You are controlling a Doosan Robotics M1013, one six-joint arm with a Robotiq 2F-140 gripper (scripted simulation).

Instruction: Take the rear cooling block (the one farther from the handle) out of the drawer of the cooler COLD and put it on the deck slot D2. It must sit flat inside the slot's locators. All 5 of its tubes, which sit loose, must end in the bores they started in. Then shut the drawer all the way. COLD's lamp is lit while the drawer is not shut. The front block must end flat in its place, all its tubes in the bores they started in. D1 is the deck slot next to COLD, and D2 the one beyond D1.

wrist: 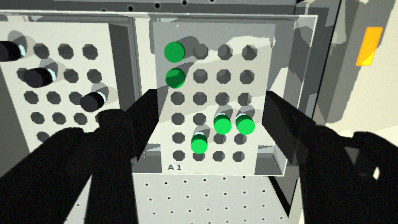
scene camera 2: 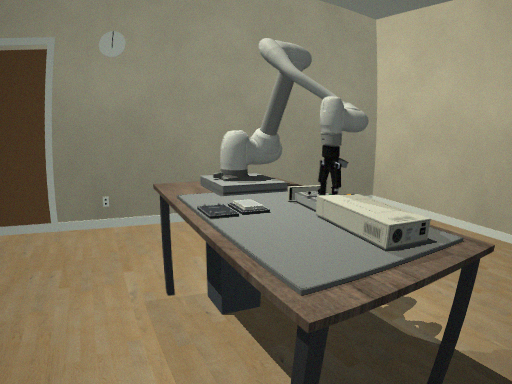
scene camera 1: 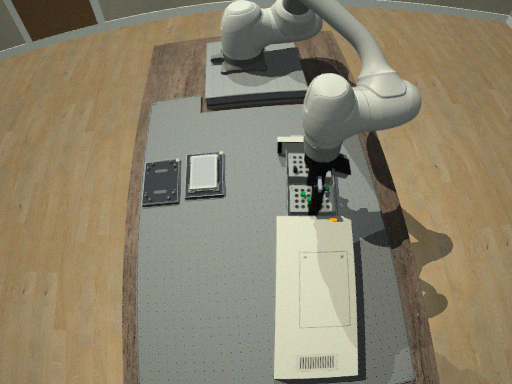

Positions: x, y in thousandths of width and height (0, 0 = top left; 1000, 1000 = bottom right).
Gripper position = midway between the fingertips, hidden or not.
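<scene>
There is my gripper, which I can find in the wrist view (526, 471) as well as in scene camera 2 (642, 525) and scene camera 1 (608, 522). A cooler COLD is here too: I see it in the wrist view (881, 435), and it is also visible in scene camera 2 (757, 590) and in scene camera 1 (616, 777).
</scene>
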